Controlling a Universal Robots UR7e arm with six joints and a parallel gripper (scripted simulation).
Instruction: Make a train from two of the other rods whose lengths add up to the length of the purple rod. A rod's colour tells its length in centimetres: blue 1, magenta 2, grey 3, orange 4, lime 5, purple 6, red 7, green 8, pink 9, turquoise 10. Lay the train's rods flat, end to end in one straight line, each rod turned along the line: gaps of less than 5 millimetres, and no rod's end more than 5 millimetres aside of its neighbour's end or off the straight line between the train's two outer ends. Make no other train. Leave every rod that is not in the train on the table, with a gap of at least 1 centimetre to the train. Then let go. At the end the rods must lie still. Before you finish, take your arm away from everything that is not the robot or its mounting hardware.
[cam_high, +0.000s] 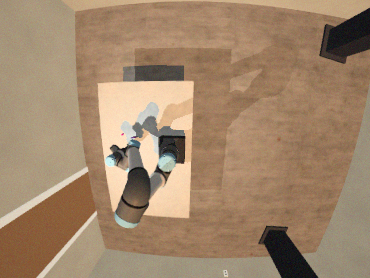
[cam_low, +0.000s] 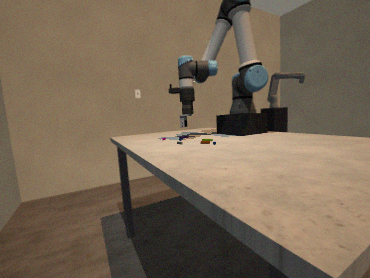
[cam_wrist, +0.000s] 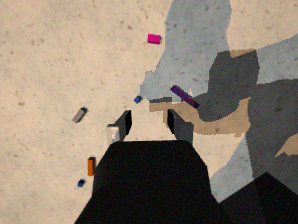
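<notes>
My hand is 90 mm short of the magenta rod, 80 mm to the left of it and 80 mm above it. The rest, counted from my hand: grey rod 120 mm to the left, 80 mm below, 70 mm ahead; lime rod 120 mm to the left, 80 mm below, 70 mm behind; purple rod 80 mm below, 70 mm to the right, 20 mm behind.
</notes>
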